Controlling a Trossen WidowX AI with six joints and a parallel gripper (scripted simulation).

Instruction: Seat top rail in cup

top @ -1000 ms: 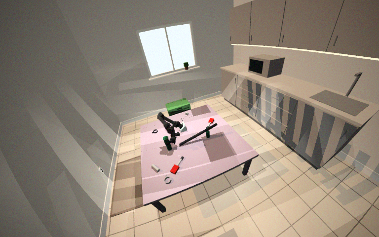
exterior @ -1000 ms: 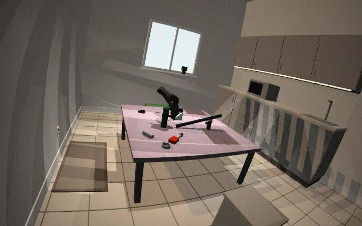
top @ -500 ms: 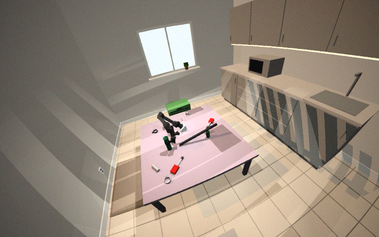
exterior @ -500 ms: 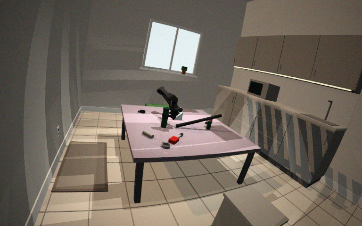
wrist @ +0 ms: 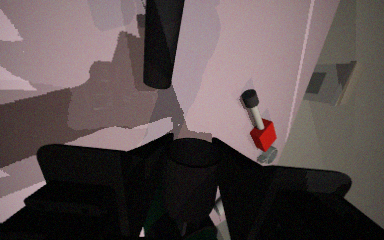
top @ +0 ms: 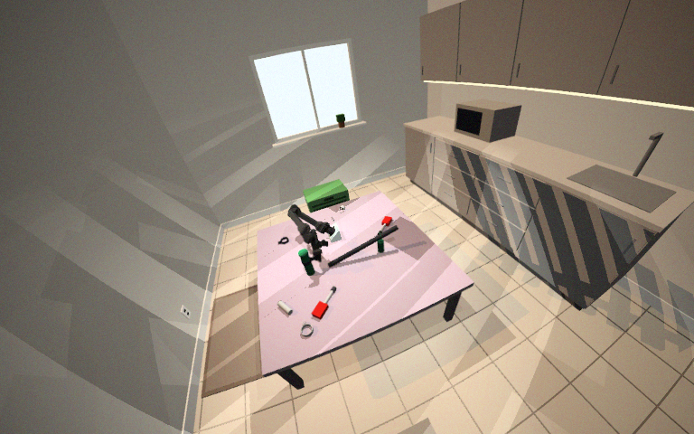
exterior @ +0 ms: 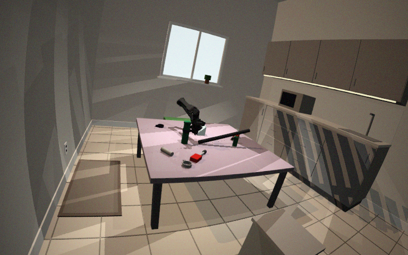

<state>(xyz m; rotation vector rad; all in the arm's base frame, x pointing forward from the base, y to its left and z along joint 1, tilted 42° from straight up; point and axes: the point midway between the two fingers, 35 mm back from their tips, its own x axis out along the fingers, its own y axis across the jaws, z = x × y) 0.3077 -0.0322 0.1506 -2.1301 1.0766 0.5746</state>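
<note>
Now: the dark rail-end cup 1 cm behind my gripper tip, 3 cm to the right of it and 3 cm above it. Round my gripper tip: white cylinder (24 cm ahead, 27 cm to the right, 8 cm below); black ring (42 cm behind, 30 cm to the right, 8 cm below).
</note>
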